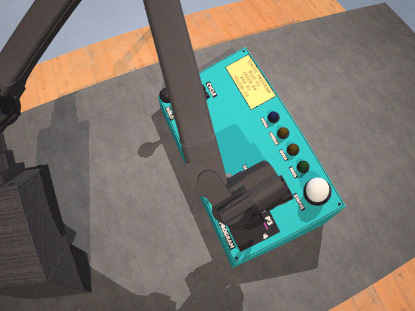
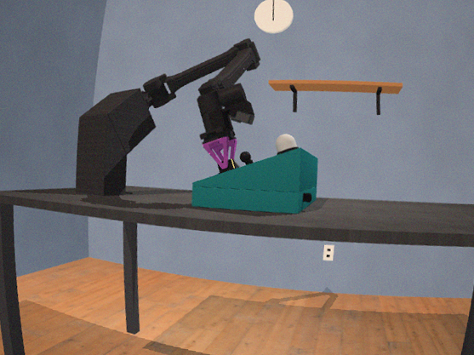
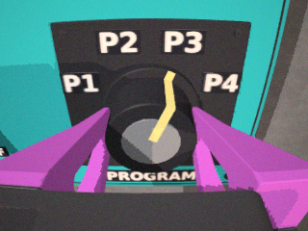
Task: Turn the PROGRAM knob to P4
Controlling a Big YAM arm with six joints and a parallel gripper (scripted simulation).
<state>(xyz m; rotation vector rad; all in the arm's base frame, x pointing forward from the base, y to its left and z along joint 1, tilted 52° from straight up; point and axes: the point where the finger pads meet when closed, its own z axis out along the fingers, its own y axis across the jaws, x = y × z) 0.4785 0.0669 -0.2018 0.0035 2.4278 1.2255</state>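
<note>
My hand is 12 cm to the right of the check toggle and 3 cm past it. Round my hand: teal console 18 cm to the left, 2 cm below; mode knob 24 cm to the left, 5 cm behind; hold lever 35 cm to the left, 9 cm behind, 1 cm above.
</note>
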